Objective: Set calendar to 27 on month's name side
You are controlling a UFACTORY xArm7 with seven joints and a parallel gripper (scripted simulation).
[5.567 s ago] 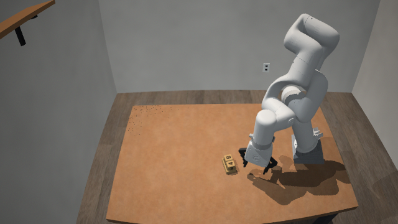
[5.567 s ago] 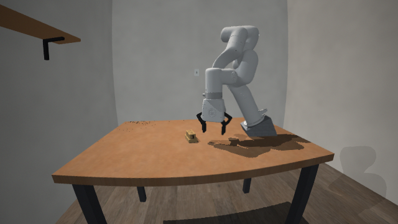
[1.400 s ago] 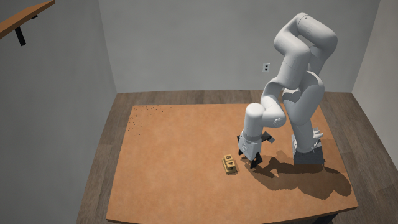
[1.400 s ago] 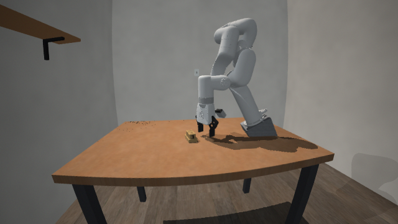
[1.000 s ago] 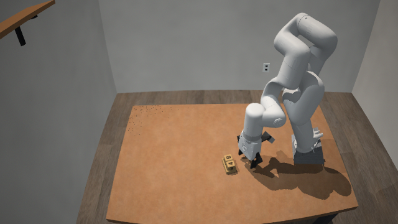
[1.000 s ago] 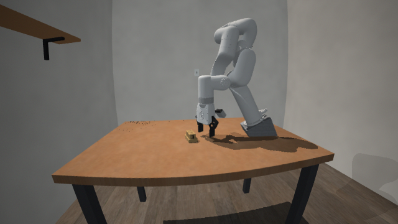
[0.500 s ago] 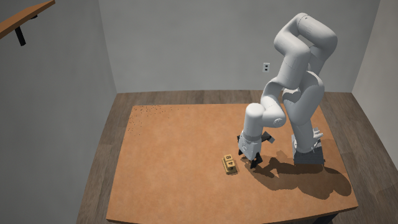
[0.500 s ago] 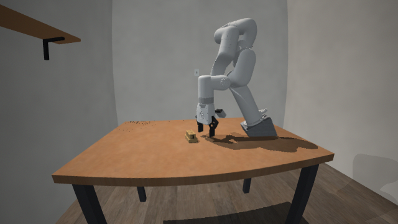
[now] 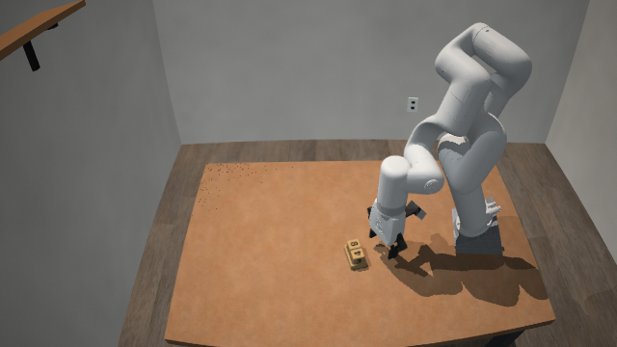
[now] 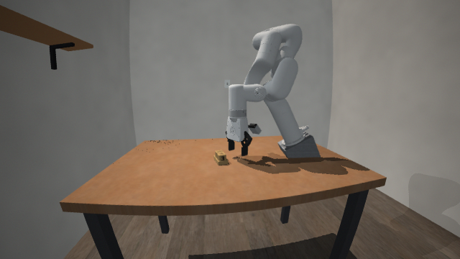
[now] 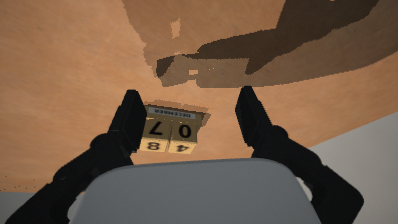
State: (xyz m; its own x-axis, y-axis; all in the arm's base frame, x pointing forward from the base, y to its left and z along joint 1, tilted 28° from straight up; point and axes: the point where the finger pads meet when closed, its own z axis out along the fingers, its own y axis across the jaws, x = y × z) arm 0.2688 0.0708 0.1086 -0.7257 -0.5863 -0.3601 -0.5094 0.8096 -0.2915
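The wooden digit cube is 7 cm ahead of my hand, 3 cm to the left of it and 2 cm below it. The rest, counted from my hand: wooden calendar tray: 8 cm ahead, 3 cm below, 2 cm to the left.
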